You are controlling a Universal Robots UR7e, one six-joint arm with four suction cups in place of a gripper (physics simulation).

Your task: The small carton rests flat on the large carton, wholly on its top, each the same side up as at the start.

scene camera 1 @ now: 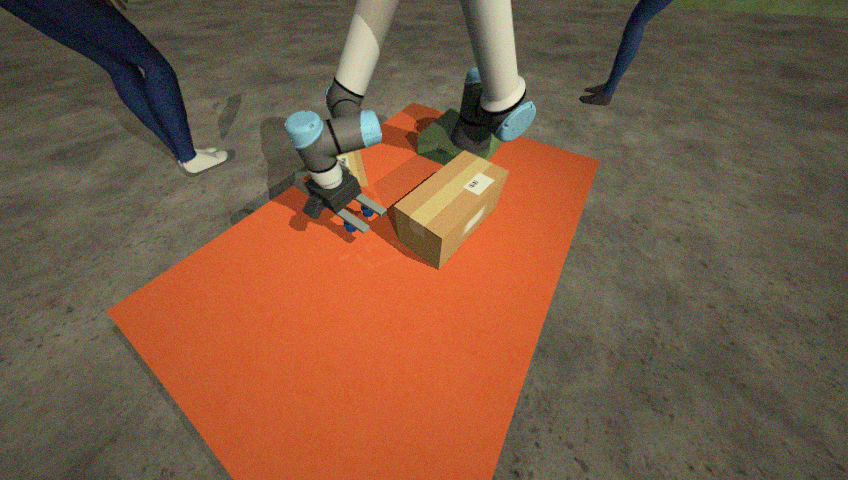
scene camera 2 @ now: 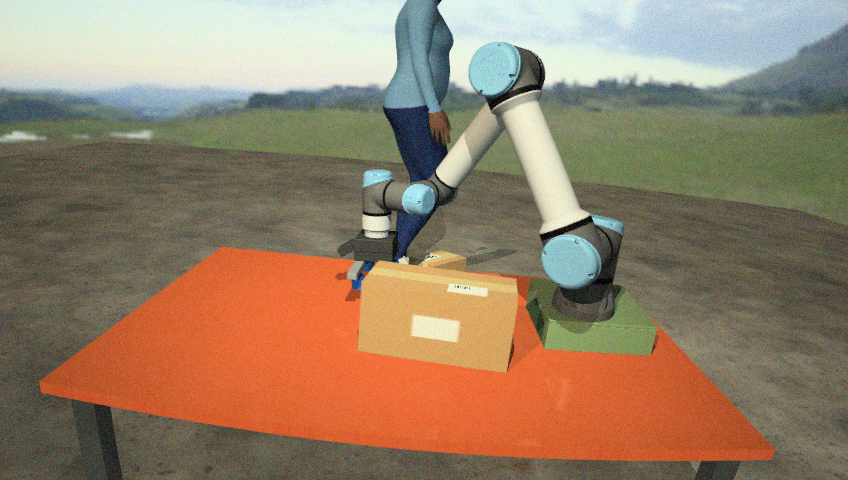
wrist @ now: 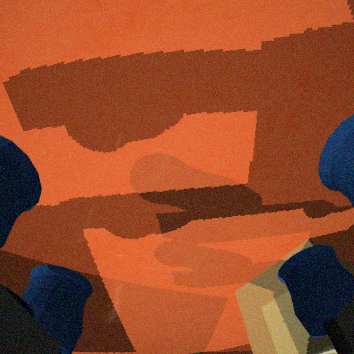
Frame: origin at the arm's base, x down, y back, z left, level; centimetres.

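Where they show: hand, its tool point: (wrist: 184, 235); arm's base, origin of its link: (scene camera 1: 470, 139) (scene camera 2: 582, 308).
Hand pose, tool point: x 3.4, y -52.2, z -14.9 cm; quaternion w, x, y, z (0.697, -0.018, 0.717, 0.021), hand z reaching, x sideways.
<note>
Things, the pixels of their top centre, and the offset from my tool point. Level surfaces: height alone.
- large carton, centre of its top: (scene camera 2: 443, 280) (scene camera 1: 455, 187) dx -11.2, dy +18.0, dz +28.2 cm
- small carton, centre of its top: (wrist: 341, 350) (scene camera 2: 438, 257) (scene camera 1: 347, 157) dx -3.7, dy +15.7, dz -14.4 cm
- orange table, height of its surface: dx +4.3 cm
The large carton (scene camera 1: 447, 208) (scene camera 2: 437, 318), tan with a pale tape strip and white labels, stands on the orange table. The small carton (scene camera 1: 357, 168) (scene camera 2: 446, 260) (wrist: 251, 311), tan with a label, is on the table toward its far edge, partly hidden by my arm in scene camera 1 and by the large carton in scene camera 2. My gripper (scene camera 1: 358, 218) (scene camera 2: 363, 275) is low over the table beside the large carton, its blue cups pointing down. It is open, with no carton on the cups; the small carton is apart from it.
The orange table (scene camera 1: 333, 356) (scene camera 2: 238, 380) bears both cartons. My arm's base stands on a green block (scene camera 1: 437, 139) (scene camera 2: 598, 337) at the table's end. A person (scene camera 1: 157, 89) (scene camera 2: 416, 65) stands beyond the table, and another person's leg (scene camera 1: 630, 47) shows in scene camera 1. Shadows cross the table.
</note>
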